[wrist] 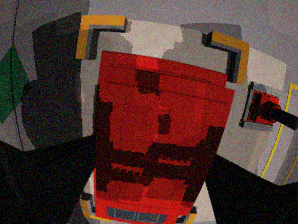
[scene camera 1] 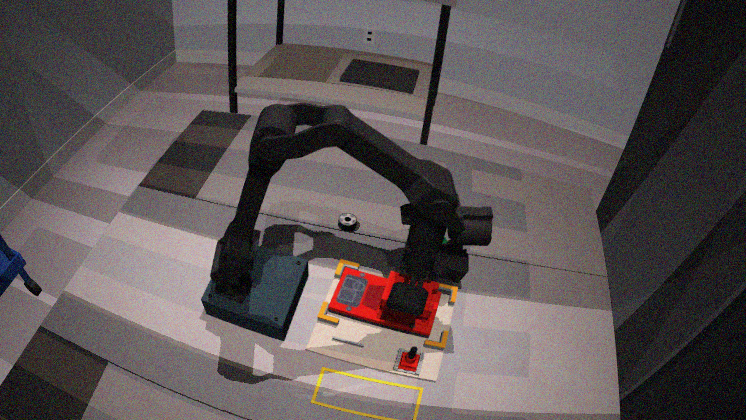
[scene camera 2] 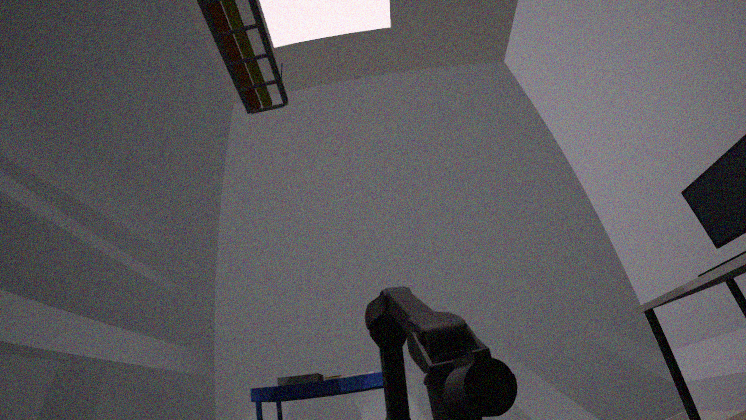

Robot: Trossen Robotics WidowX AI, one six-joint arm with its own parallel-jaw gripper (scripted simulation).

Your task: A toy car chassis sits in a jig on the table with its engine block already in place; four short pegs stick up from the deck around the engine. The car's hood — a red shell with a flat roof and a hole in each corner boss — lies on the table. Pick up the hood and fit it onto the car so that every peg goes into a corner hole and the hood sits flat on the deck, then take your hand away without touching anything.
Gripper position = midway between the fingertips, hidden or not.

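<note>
Through scene camera 1 I see my gripper (scene camera 1: pixel 409 295), and what it carries is a red hood (scene camera 1: pixel 431 286). In scene camera 2 the hood is out of frame. The wrist view shows me the hood (wrist: pixel 157 135) again, together with my gripper (wrist: pixel 154 150).
</note>
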